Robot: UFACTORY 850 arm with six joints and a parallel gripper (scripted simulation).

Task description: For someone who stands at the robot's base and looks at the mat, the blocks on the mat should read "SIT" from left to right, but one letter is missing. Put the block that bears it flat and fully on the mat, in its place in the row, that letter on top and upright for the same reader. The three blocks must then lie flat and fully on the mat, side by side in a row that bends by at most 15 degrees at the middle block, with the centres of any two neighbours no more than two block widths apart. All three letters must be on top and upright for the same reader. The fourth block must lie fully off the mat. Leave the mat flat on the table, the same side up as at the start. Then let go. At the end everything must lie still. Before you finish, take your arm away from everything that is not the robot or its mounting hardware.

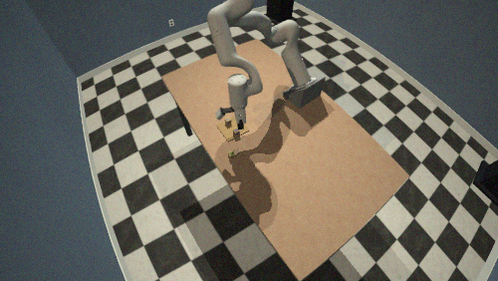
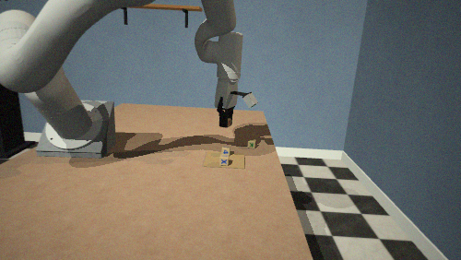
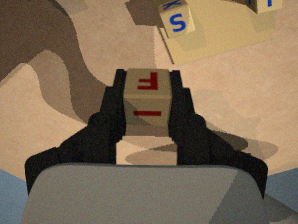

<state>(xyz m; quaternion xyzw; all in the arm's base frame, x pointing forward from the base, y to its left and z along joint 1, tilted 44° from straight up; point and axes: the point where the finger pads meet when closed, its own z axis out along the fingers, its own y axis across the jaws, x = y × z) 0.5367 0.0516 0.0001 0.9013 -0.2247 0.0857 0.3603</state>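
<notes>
The tan mat is 80 mm to the right of my hand and 120 mm below it.
</notes>
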